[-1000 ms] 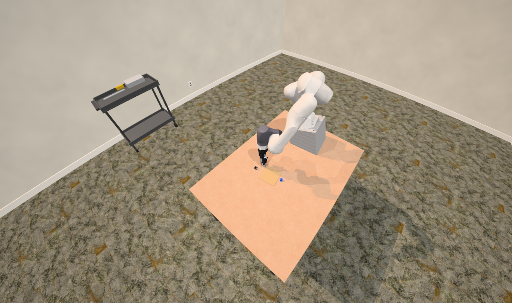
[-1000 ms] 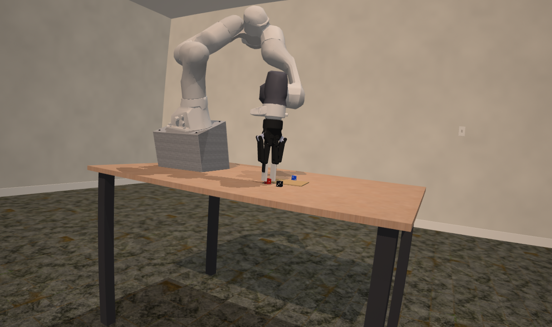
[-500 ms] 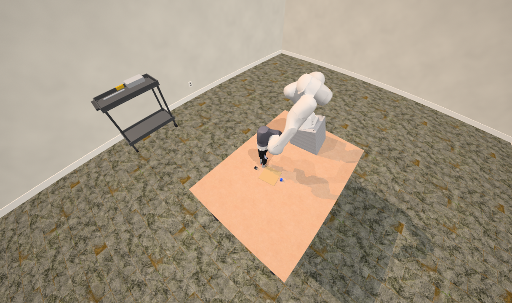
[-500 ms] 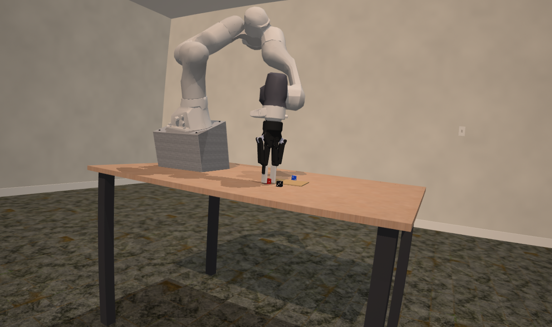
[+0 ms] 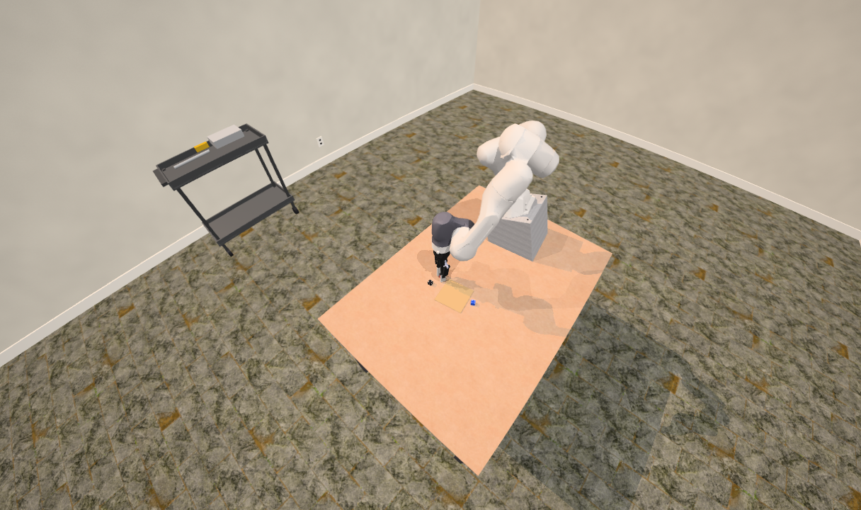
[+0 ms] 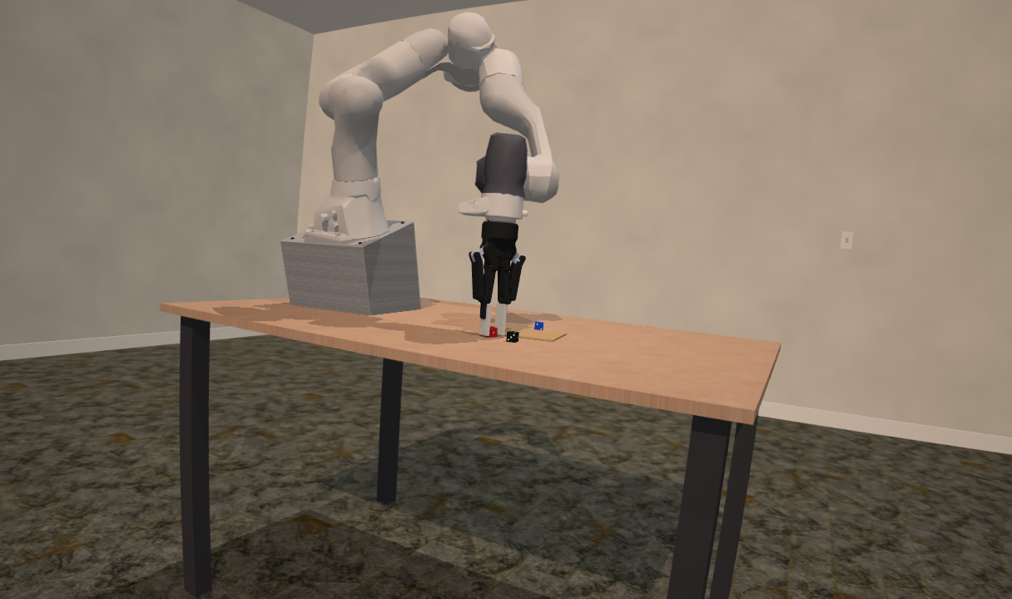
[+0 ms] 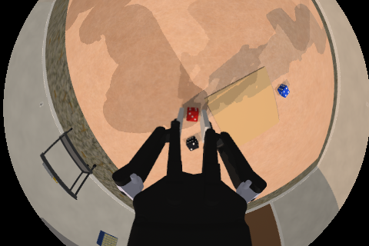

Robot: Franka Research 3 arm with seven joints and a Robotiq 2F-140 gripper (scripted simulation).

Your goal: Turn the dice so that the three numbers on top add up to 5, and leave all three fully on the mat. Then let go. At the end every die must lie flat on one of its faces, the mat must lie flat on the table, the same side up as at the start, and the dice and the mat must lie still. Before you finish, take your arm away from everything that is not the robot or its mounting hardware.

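My gripper is now 3 cm above the red die. Also, from my hand: blue die 21 cm to the left, 3 cm below, 2 cm ahead; then black die 6 cm ahead, 3 cm below, 2 cm to the right; then tan mat 11 cm to the left, 4 cm below, 4 cm ahead.
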